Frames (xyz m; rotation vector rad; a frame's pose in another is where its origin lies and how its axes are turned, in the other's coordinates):
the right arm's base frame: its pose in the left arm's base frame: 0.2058 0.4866 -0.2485 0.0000 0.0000 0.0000
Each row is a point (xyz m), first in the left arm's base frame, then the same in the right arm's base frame.
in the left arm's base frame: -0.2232 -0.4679 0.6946
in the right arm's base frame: -0.4290 -0.9545 0.9431
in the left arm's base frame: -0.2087 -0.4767 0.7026
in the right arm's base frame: -0.4145 -0.9633 0.9511
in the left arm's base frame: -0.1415 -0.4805 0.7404
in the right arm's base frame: -0.3473 -0.9671 0.9889
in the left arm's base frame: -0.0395 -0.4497 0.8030
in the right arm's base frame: -0.2453 -0.9363 1.0515
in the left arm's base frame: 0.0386 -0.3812 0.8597
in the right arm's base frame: -0.1672 -0.8678 1.1082
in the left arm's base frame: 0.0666 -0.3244 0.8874
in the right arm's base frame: -0.1392 -0.8110 1.1359
